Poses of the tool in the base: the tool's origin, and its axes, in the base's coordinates. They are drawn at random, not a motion.
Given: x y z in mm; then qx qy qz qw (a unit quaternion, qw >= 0).
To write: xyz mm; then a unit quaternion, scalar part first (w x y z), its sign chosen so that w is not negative. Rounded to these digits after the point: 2 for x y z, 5 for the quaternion.
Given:
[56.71 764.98 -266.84 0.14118 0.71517 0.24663 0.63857]
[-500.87 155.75 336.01 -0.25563 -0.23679 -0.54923 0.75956]
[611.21 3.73 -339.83 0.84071 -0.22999 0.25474 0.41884]
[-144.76 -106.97 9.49 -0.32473 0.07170 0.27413 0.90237]
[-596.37 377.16 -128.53 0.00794 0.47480 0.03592 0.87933]
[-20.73 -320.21 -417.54 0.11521 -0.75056 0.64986 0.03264]
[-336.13 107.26 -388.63 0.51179 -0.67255 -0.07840 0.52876]
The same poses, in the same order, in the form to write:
[56.71 764.98 -266.84 0.63857 0.14118 0.71517 0.24663]
[-500.87 155.75 336.01 0.75956 -0.25563 -0.23679 -0.54923]
[611.21 3.73 -339.83 0.41884 0.84071 -0.22999 0.25474]
[-144.76 -106.97 9.49 0.90237 -0.32473 0.07170 0.27413]
[-596.37 377.16 -128.53 0.87933 0.00794 0.47480 0.03592]
[-20.73 -320.21 -417.54 0.03264 0.11521 -0.75056 0.64986]
[-336.13 107.26 -388.63 0.52876 0.51179 -0.67255 -0.07840]

